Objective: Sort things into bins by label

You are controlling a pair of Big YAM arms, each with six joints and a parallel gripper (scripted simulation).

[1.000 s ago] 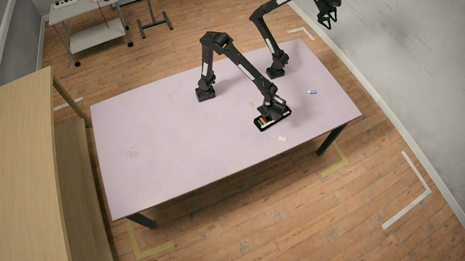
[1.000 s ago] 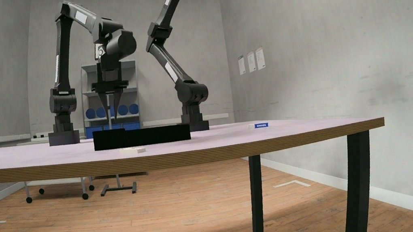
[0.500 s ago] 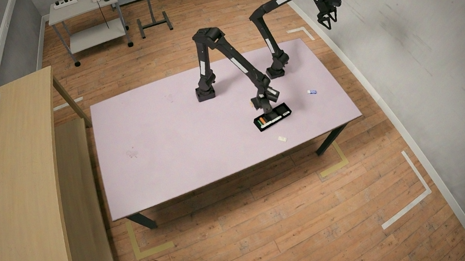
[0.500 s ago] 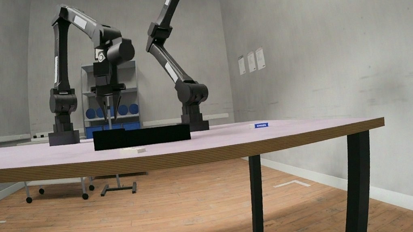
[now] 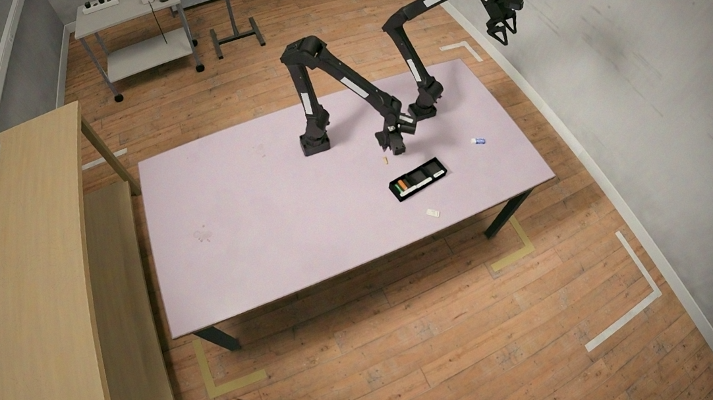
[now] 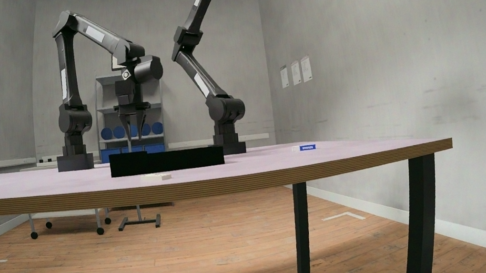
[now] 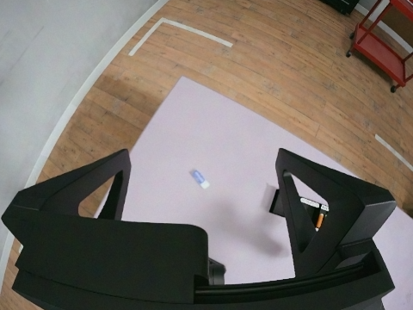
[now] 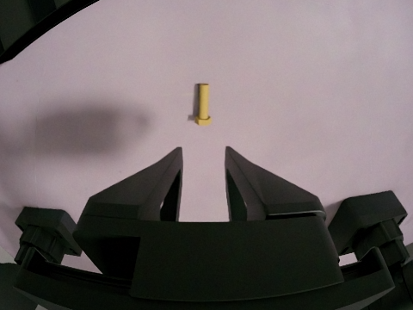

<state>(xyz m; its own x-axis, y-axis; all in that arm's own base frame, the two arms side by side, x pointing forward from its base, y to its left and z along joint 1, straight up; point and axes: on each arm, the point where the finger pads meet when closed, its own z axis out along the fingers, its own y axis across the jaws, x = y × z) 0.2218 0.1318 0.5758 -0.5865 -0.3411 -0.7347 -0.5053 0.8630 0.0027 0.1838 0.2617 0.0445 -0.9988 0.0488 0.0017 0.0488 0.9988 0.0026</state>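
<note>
My right hand is 80 mm above the brass bolt. From my right hand the other things lie so: eraser: 450 mm to the left, 80 mm below, 60 mm ahead; orange battery: 150 mm ahead, 70 mm below, 10 mm to the left; white die: 310 mm ahead, 80 mm below, 70 mm to the left.
</note>
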